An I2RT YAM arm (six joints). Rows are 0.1 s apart.
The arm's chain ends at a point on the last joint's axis. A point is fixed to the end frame.
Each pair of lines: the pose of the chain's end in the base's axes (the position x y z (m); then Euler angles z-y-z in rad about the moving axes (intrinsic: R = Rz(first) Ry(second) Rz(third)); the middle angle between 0 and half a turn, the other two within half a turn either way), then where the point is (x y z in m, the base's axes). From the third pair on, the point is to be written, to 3 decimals.
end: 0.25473, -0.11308, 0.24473, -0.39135, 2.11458, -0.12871
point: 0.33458 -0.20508 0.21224
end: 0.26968, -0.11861, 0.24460, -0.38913, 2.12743, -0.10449
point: 0.34843 -0.21063 0.20959
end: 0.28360, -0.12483, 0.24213, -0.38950, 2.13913, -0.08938
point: 0.361 -0.217 0.205
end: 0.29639, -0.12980, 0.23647, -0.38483, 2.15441, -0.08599
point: 0.374 -0.221 0.198
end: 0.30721, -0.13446, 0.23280, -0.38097, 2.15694, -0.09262
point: 0.385 -0.226 0.194
